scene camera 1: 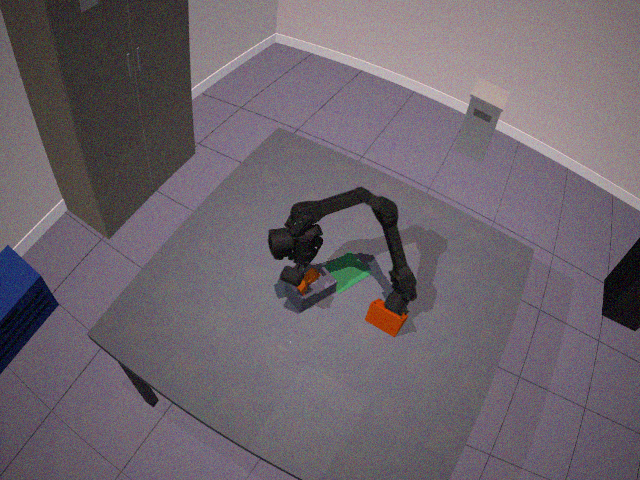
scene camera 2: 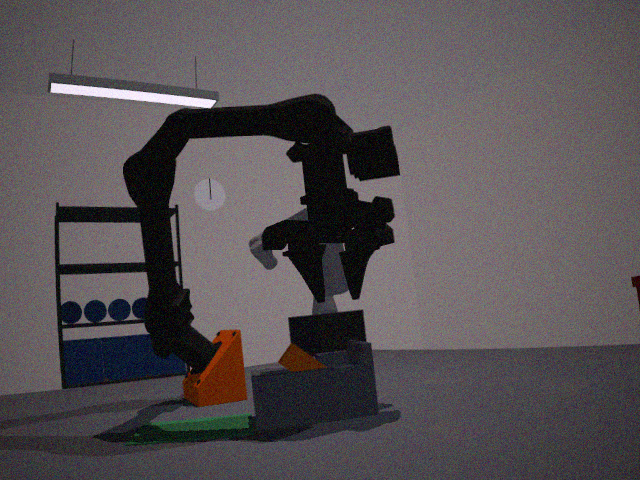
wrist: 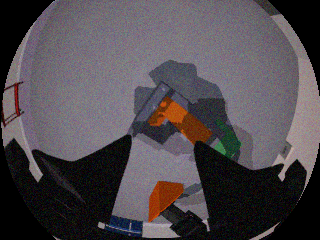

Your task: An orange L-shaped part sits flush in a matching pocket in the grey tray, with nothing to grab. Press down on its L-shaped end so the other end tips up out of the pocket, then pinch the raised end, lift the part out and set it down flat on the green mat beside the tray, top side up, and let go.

Scene:
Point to an orange L-shaped part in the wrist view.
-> At 193, 129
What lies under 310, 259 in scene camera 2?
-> My gripper.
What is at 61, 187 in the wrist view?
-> My gripper.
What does my gripper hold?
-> Nothing.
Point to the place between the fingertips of my gripper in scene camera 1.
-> At 300, 274

